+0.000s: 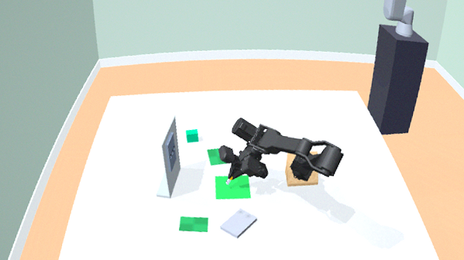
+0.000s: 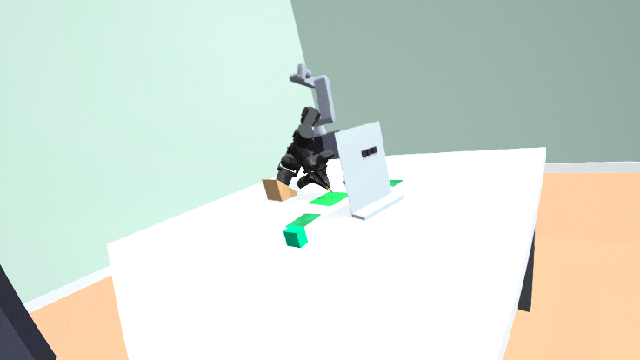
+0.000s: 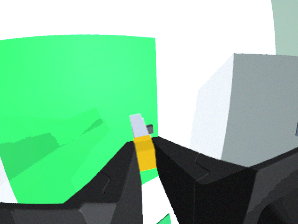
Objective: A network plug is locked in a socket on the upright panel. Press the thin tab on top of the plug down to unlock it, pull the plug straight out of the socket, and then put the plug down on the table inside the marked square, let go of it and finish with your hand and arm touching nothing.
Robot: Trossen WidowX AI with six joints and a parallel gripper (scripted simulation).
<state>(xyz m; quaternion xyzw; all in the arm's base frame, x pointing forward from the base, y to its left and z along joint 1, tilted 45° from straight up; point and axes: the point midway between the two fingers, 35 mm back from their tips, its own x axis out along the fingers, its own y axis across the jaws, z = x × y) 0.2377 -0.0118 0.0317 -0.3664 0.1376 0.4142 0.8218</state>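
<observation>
Right now the green marked square is 1 cm behind my gripper tip and 4 cm below it. Also, from my gripper tip: grey flat plate: 2 cm behind, 18 cm to the left, 3 cm below; then grey panel: 20 cm ahead, 2 cm to the right, 6 cm above; then yellow plug: right at my gripper tip.
</observation>
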